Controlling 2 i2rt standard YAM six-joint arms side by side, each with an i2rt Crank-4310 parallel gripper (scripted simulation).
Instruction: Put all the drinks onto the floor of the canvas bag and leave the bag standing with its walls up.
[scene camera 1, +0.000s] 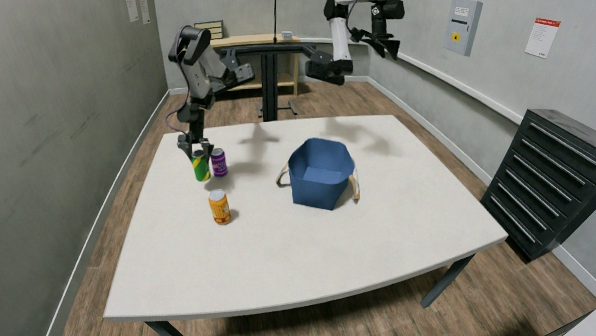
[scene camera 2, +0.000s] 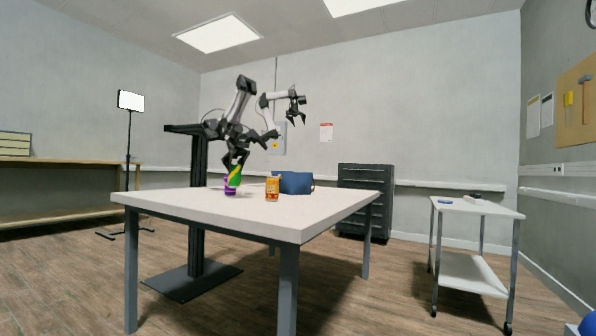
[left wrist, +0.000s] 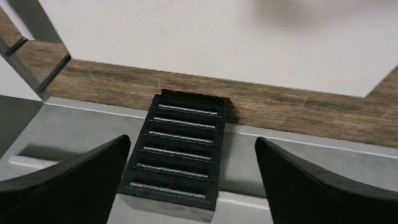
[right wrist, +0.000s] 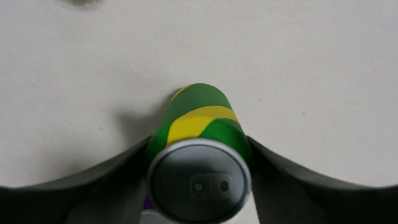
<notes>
The pictures show: my left gripper, my right gripper and a blue canvas bag.
My left gripper is seen too in the left wrist view.
</notes>
